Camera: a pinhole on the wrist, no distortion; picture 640 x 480 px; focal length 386.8 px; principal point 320.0 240.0 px. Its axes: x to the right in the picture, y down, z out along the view. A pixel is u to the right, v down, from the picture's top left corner.
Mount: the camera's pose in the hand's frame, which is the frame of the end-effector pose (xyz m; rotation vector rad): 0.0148 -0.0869 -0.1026 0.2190 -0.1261 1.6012
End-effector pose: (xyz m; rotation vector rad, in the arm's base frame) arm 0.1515 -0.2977 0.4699 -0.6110 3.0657 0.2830
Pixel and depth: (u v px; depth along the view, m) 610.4 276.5 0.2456
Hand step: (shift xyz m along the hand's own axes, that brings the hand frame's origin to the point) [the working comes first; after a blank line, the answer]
In the camera's frame: 0.1844 0.0232 0.2456

0.0013 0.0390 0.1782
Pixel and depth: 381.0 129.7 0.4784
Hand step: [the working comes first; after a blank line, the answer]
In the camera's frame: 0.0754 -0.1364 0.4784

0.1784 -0.1105 0.3726
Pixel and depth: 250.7 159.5 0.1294
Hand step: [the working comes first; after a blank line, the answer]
In the camera's frame: -0.0232 -0.0269 0.1294

0.0505 -0.1362 0.0170
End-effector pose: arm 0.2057 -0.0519 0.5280 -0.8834 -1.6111 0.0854
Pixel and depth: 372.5 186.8 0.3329
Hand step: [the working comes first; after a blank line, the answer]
In the camera's frame: 0.0452 -0.0458 0.3329

0.0799 -0.1126 0.2292
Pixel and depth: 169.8 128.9 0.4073
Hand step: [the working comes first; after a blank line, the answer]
In the camera's frame: -0.1582 -0.1170 0.4073

0.1618 -0.3239 0.2535
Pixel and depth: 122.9 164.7 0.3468
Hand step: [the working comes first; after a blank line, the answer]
In the camera's frame: -0.1767 -0.0675 0.3468

0.1093 -0.3311 0.1932
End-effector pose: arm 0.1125 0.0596 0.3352 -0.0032 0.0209 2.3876
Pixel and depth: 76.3 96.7 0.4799
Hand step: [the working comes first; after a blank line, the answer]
In the camera's frame: -0.3024 -0.1778 0.4799

0.2315 -0.4775 0.2895
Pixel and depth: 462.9 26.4 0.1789
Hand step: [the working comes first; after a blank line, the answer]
In the camera's frame: 0.0661 -0.0988 0.1789

0.1225 -0.0567 0.0808
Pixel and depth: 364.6 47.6 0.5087
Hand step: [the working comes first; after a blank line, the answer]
In the camera's frame: 0.0587 -0.2530 0.5087

0.2972 -0.1283 0.3922
